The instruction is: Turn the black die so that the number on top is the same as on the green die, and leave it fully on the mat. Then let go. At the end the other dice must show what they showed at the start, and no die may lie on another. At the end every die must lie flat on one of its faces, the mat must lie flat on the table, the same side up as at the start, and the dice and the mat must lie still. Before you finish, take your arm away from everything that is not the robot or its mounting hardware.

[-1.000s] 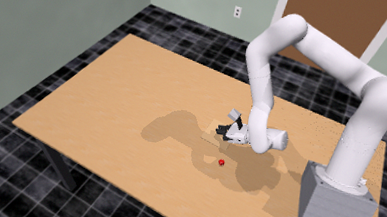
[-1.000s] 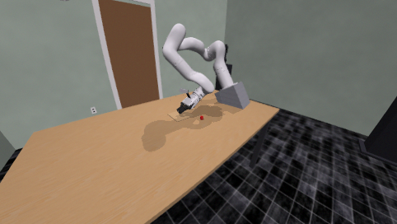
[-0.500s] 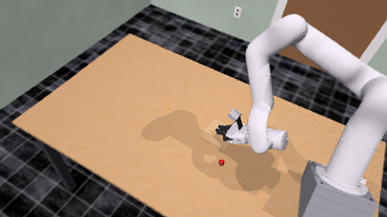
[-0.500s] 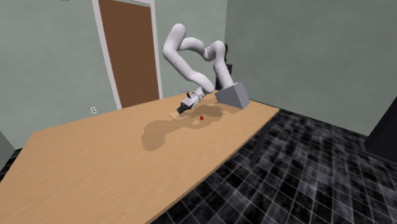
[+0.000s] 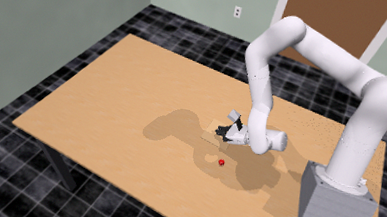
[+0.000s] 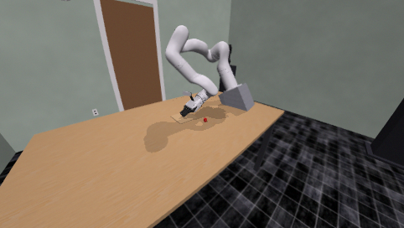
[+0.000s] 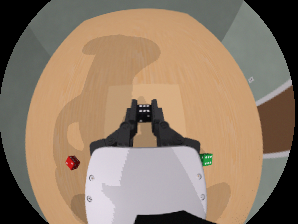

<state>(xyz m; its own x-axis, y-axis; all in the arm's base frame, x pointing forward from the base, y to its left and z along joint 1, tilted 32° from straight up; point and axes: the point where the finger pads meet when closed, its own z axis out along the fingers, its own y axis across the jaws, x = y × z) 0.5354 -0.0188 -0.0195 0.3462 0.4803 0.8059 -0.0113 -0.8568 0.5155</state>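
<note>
My hand is 1 cm short of the black die and 1 cm above it. Also, from my hand: green die 10 cm to the right, 7 cm behind, 2 cm below; then red die 14 cm to the left, 8 cm behind, 2 cm below; then tan mat 3 cm below.
</note>
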